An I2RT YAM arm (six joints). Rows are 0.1 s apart.
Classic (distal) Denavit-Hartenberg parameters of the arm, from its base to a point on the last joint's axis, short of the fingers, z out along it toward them. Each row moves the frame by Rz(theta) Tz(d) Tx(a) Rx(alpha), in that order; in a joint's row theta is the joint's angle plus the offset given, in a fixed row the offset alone. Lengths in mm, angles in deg.
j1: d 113.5; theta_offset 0; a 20; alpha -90
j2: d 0; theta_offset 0; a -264; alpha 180
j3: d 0; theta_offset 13.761; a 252.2; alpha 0
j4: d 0; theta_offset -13.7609; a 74; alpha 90
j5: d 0; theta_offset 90; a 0; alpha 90
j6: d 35.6; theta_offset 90; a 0; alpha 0
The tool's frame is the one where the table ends.
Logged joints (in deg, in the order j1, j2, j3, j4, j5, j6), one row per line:
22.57, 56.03, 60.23, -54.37, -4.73, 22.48
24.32, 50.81, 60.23, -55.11, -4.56, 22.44
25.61, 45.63, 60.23, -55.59, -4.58, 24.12
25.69, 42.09, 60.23, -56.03, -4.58, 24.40
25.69, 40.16, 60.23, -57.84, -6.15, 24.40
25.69, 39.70, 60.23, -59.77, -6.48, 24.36
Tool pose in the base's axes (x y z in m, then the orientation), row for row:
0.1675, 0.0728, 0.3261, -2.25, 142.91, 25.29
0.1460, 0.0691, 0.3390, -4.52, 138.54, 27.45
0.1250, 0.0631, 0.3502, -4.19, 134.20, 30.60
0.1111, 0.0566, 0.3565, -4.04, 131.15, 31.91
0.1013, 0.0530, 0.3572, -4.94, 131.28, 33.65
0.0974, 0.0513, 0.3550, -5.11, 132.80, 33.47
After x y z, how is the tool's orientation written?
As a rotation vector, in degrees.
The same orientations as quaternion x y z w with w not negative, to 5 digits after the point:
-0.01479, 0.93939, 0.16624, 0.29947
-0.03018, 0.92506, 0.18329, 0.33129
-0.02838, 0.90890, 0.20725, 0.36074
-0.02764, 0.89741, 0.21835, 0.38239
-0.03373, 0.89633, 0.22975, 0.37773
-0.03470, 0.90173, 0.22726, 0.36611

